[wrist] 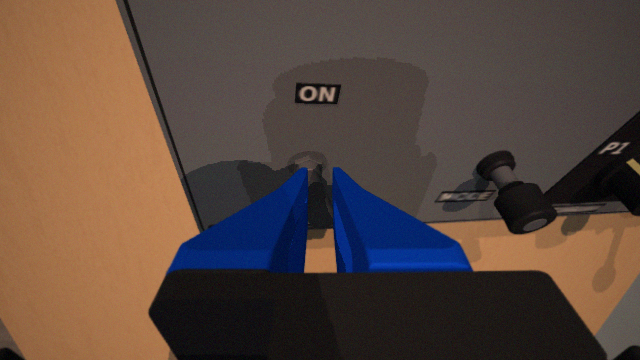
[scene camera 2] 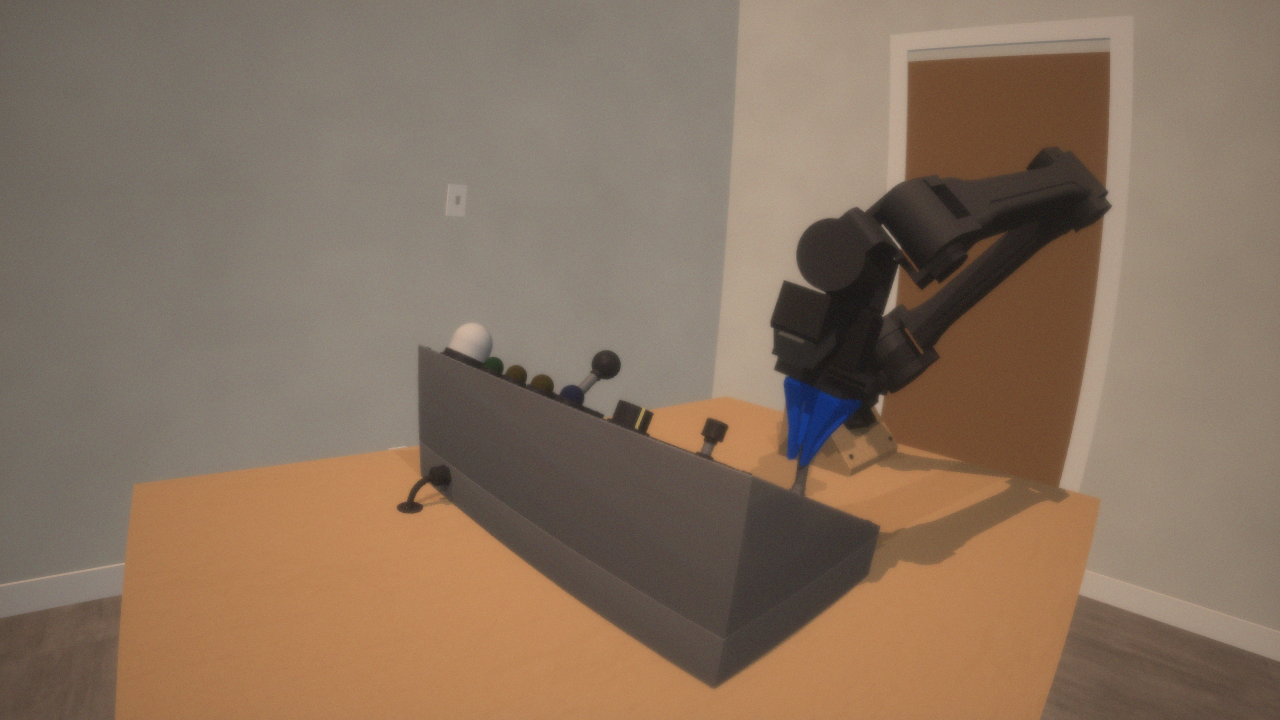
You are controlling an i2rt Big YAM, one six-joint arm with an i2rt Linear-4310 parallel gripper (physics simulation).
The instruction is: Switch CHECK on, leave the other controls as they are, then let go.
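Places are measured from the arm's base along level axes (x right, y ahead, z up), in millimetres.
Pixels of known places: gripper, fingertip midpoint: [wrist: 320, 179] [scene camera 2: 797, 462].
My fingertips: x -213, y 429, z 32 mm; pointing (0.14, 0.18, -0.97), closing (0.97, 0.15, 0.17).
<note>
Behind a point stands the place of what it marks.
The dark grey console [scene camera 2: 586, 474] @(y 614, x -144, z 32 mm) [wrist: 215, 65] @(y 470, x -259, z 21 mm) stands on the table. My gripper [scene camera 2: 800, 463] @(y 429, x -213, z 32 mm) [wrist: 320, 179] @(y 429, x -213, z 32 mm) is shut on the CHECK toggle lever [scene camera 2: 799, 484] @(y 422, x -216, z 9 mm) [wrist: 316, 192] @(y 423, x -214, z 33 mm), near the console's end. In the wrist view the lever's round base sits just beyond the fingertips, and the dark lever runs back between the blue fingers, away from the ON label [wrist: 317, 93] @(y 463, x -217, z 16 mm). The fingers hide part of the lever. The CHECK label is not readable.
The MODE lever [scene camera 2: 713, 430] @(y 426, x -100, z 32 mm) [wrist: 525, 207] @(y 421, x -102, z 36 mm) stands beside the gripper, with a knob [scene camera 2: 631, 416] @(y 447, x 11, z 21 mm) near P1 [wrist: 614, 148] @(y 451, x -14, z 6 mm) beyond it. Farther along are a ball-topped lever [scene camera 2: 605, 364] @(y 396, x 136, z 55 mm), several small coloured domes and a white dome [scene camera 2: 471, 342] @(y 600, x 122, z 95 mm). A black cable [scene camera 2: 417, 490] @(y 676, x 108, z -72 mm) leaves the console's back.
</note>
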